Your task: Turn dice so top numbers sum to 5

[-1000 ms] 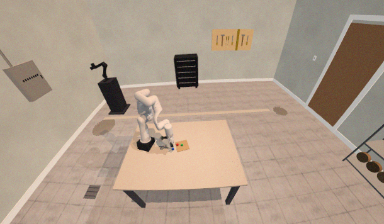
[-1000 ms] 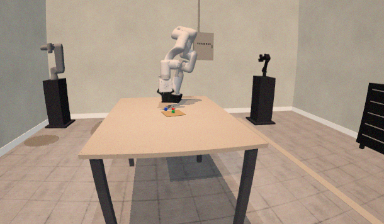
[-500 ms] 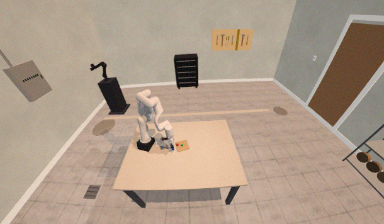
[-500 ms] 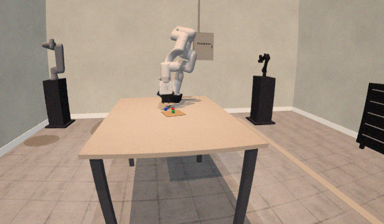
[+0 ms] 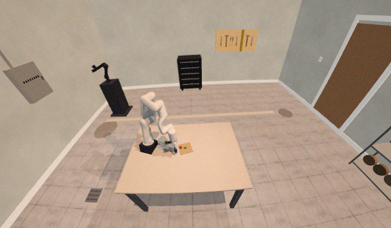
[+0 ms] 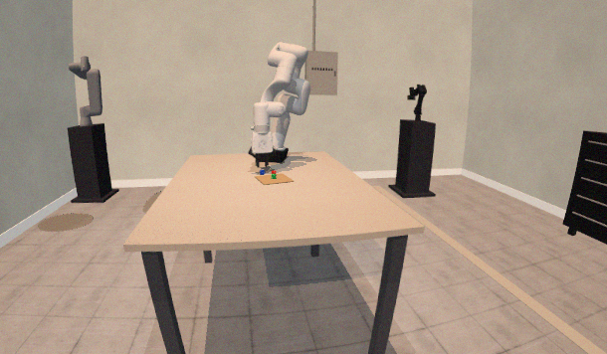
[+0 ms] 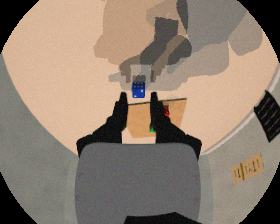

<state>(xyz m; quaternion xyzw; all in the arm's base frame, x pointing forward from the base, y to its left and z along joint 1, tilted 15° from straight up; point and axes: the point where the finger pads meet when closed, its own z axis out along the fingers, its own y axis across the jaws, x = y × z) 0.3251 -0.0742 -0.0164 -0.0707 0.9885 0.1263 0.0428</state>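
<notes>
The blue die is 50 mm below my hand. From my hand the other things lie so: red die 50 mm ahead, 50 mm to the left, 40 mm below; green die 100 mm ahead, 50 mm to the left, 40 mm below; brown mat 100 mm ahead, 50 mm to the left, 50 mm below.
</notes>
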